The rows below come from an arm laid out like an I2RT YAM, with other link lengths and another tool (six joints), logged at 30 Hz.
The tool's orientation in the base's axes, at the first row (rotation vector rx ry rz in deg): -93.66, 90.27, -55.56
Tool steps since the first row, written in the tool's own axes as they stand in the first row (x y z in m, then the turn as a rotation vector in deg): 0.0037, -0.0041, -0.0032, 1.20, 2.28, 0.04; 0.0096, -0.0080, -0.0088, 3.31, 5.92, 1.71; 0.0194, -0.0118, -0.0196, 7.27, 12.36, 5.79; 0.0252, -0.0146, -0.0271, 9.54, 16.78, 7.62; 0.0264, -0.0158, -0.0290, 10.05, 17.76, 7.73; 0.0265, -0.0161, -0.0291, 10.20, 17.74, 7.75; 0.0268, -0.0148, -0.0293, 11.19, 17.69, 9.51; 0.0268, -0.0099, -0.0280, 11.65, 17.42, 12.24
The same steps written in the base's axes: -0.0007, -0.0034, 0.0054, -1.13, -1.33, -1.90; -0.0035, -0.0088, 0.0120, -1.54, -3.69, -5.74; -0.0109, -0.0180, 0.0214, -1.30, -8.15, -13.08; -0.0159, -0.0234, 0.0279, -1.97, -10.72, -17.66; -0.0170, -0.0245, 0.0300, -2.38, -11.29, -18.52; -0.0169, -0.0245, 0.0303, -2.35, -11.44, -18.50; -0.0177, -0.0249, 0.0293, -0.81, -12.48, -19.29; -0.0191, -0.0252, 0.0245, 1.68, -13.02, -20.41
